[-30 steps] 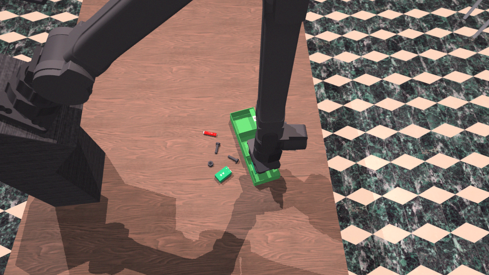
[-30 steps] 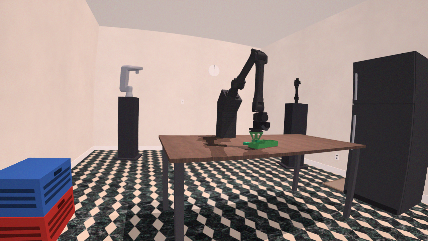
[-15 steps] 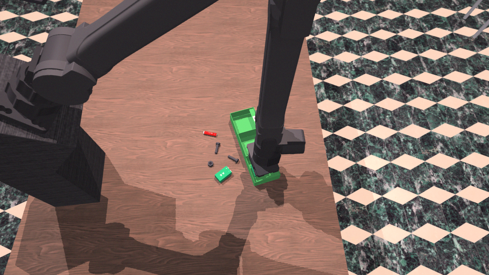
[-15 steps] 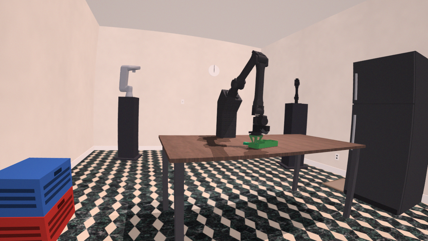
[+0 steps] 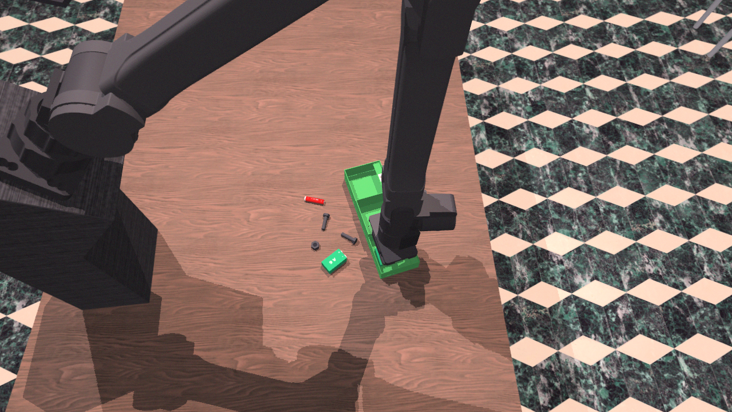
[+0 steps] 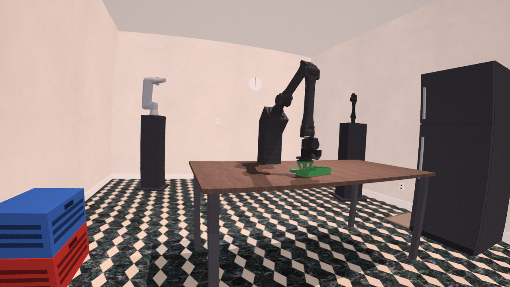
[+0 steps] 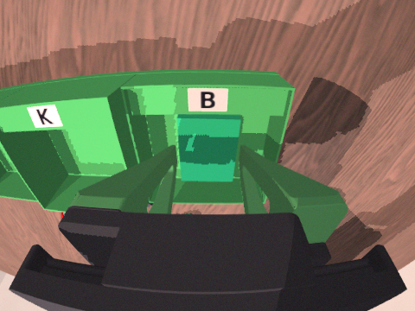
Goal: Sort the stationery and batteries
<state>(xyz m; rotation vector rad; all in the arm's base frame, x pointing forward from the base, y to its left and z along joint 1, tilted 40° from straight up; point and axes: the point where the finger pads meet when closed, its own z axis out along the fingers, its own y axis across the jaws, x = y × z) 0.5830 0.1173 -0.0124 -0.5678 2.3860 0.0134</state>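
Now: hand 10 mm above the flat green pad. From my hand the other things lie so: green 9V battery: 100 mm behind, 30 mm to the right, 20 mm below; black nut: 160 mm behind, 20 mm below, 10 mm to the right; joined green bins: 80 mm to the left, 40 mm behind.
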